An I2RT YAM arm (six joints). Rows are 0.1 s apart.
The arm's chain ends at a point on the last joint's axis. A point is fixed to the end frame.
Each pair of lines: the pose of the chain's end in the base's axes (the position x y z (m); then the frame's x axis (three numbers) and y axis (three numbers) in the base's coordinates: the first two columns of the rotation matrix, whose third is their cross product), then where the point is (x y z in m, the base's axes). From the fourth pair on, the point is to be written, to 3 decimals.
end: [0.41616, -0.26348, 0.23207, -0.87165, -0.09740, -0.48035, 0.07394, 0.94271, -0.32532]
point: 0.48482 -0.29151 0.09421
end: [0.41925, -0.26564, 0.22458, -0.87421, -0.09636, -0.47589, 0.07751, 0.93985, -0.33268]
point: 0.48717 -0.29506 0.08664
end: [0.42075, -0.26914, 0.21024, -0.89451, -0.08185, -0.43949, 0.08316, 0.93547, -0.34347]
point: 0.48243 -0.30102 0.06994
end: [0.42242, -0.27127, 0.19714, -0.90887, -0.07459, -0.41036, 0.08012, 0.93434, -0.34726]
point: 0.479 -0.304 0.055
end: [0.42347, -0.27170, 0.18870, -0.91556, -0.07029, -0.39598, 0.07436, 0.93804, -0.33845]
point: 0.478 -0.303 0.045
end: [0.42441, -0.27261, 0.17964, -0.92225, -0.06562, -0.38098, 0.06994, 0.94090, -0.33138]
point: 0.476 -0.302 0.035
